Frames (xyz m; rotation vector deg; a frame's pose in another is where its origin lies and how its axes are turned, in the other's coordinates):
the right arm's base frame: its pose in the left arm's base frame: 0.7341 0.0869 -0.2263 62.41 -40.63 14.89
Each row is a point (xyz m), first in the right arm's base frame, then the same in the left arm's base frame.
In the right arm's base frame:
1: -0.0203 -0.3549 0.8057
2: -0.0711 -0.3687 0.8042
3: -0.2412 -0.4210 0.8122
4: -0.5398 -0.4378 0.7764
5: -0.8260 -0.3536 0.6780
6: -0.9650 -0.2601 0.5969
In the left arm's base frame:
1: 0.5846 -0.7796 -0.2749
2: 0.5541 -0.7774 -0.3178
3: 0.4500 -0.7841 -0.4622
4: 0.2478 -0.7179 -0.6754
5: 0.0269 -0.5521 -0.8251
6: -0.0946 -0.4182 -0.8692

